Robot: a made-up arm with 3 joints.
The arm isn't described. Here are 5 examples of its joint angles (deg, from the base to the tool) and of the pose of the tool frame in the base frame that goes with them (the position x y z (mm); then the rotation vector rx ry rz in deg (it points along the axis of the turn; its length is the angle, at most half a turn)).
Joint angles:
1: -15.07 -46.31 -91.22
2: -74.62 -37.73 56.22
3: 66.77 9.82 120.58
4: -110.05 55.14 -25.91
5: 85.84 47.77 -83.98
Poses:
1: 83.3 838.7 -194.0 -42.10 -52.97 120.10
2: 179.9 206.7 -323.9 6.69 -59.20 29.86
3: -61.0 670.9 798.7 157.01 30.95 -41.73
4: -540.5 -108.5 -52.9 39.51 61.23 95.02
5: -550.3 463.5 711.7 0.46 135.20 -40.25
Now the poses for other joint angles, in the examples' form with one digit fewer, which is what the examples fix.
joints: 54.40 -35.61 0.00
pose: 82 663 852 82.9 -101.9 0.0
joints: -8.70 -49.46 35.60
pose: 219 741 118 46.5 -81.5 4.5
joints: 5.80 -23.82 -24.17
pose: -56 966 255 39.0 -86.8 69.9
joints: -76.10 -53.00 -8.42
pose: 194 228 -408 -35.1 -45.9 83.0
